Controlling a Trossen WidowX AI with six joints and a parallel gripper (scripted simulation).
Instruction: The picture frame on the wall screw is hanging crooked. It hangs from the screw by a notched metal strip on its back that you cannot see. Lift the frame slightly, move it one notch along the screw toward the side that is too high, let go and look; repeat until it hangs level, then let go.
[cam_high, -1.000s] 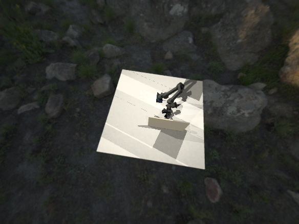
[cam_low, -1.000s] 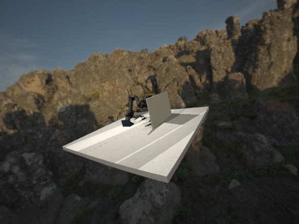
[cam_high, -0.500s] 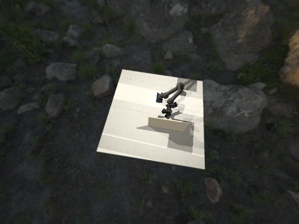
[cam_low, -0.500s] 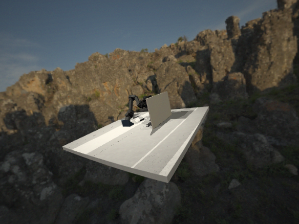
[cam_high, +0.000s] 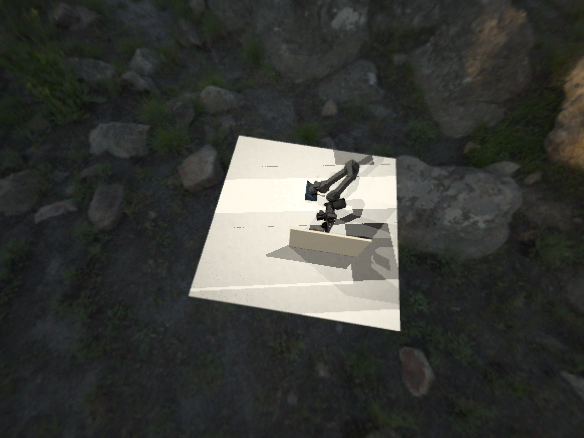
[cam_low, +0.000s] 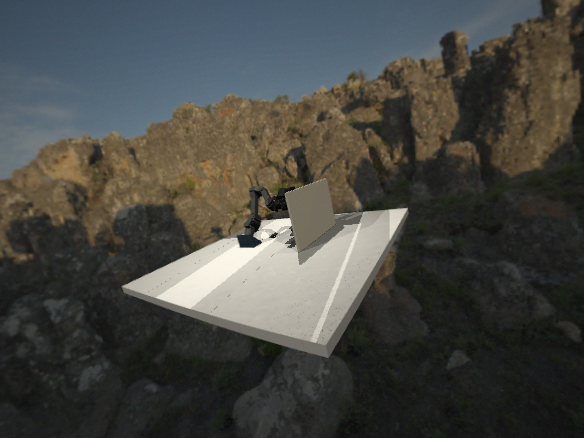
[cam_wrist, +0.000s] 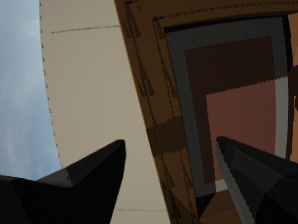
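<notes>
Right now the brown wooden picture frame is 20 mm ahead of my gripper tip, 10 mm to the right of it and 50 mm below it. Round my gripper tip: wall panel (30 mm ahead, 10 mm to the left, 60 mm below).
</notes>
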